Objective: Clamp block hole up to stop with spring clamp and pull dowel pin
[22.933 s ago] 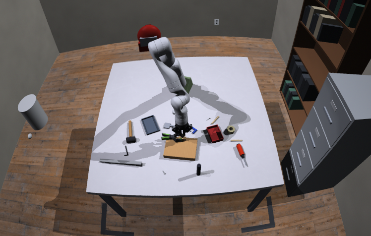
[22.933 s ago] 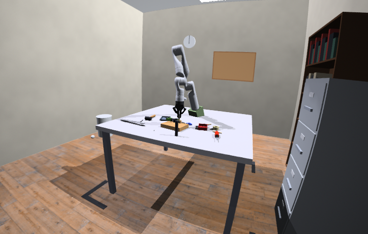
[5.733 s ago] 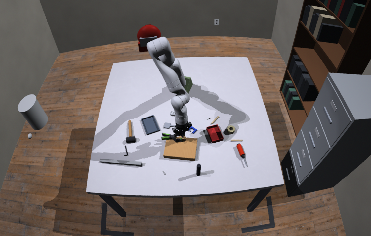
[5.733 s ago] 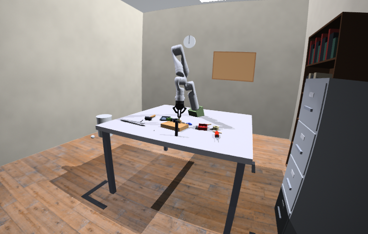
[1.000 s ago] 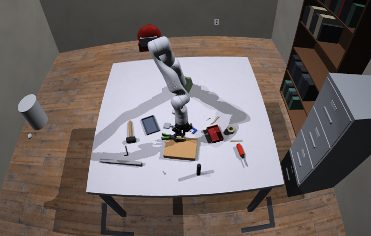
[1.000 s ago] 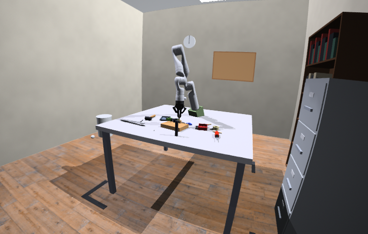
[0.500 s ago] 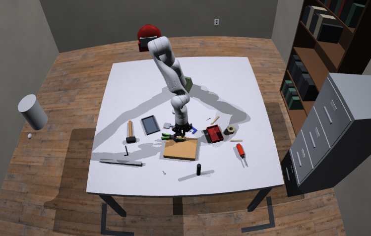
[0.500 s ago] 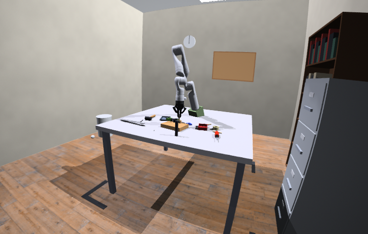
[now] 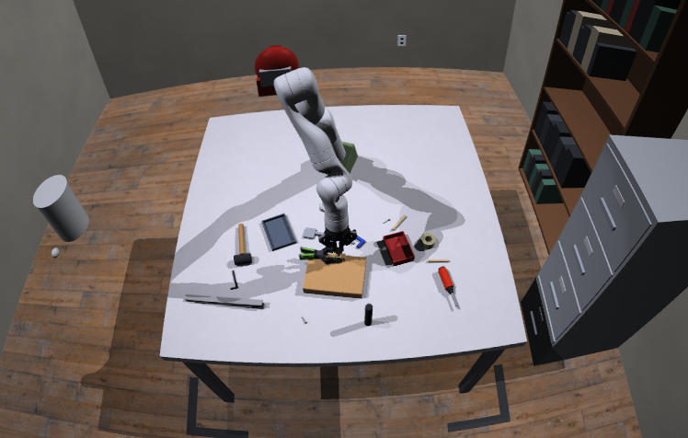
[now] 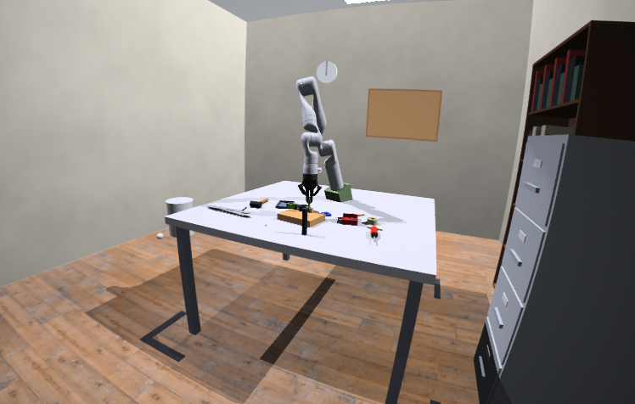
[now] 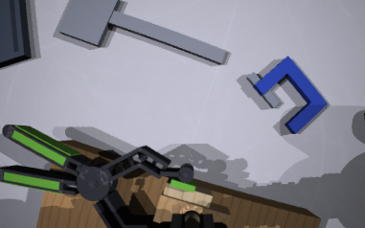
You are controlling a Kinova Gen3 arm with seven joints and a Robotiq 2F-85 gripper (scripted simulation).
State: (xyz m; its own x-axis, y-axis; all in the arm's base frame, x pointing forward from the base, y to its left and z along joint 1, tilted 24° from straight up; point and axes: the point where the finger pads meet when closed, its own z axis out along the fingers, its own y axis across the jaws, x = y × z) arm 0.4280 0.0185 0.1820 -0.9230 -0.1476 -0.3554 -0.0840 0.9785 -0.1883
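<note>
My hand is 20 mm above the round dowel pin. Also, from my hand: grey t-shaped tool 130 mm behind, 90 mm below, 70 mm to the right; wooden bench board 70 mm below, 50 mm ahead, 20 mm to the right; wooden block 50 mm below.
</note>
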